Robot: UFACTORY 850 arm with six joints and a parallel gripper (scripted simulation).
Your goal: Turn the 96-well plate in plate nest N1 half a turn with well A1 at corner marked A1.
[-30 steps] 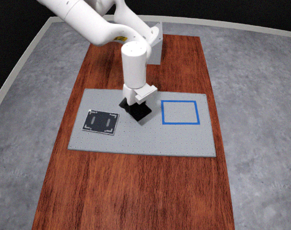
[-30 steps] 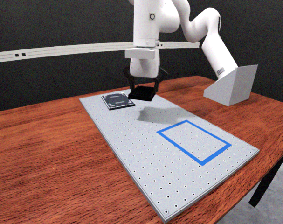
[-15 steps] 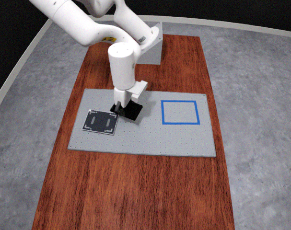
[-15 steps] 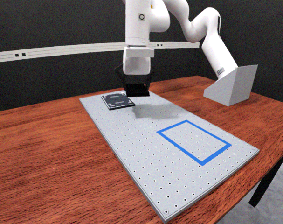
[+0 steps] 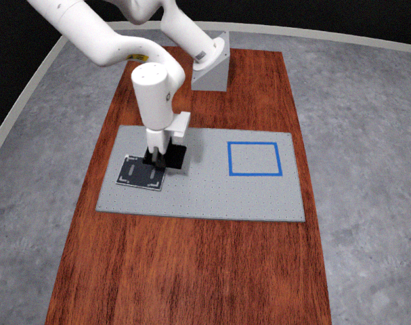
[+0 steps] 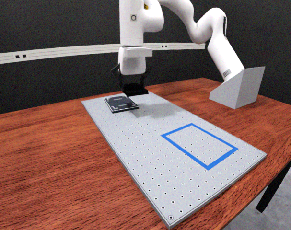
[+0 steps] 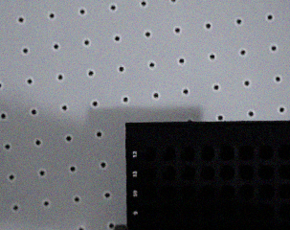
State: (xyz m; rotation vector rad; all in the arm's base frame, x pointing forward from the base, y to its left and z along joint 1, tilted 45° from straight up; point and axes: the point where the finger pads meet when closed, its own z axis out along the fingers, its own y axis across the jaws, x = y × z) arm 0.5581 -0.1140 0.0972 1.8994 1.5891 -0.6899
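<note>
The dark plate nest N1 is 10 cm below my hand, 9 cm to the right of it and 2 cm ahead of it. The rest, counted from my hand: black 96-well plate 1 cm below.
</note>
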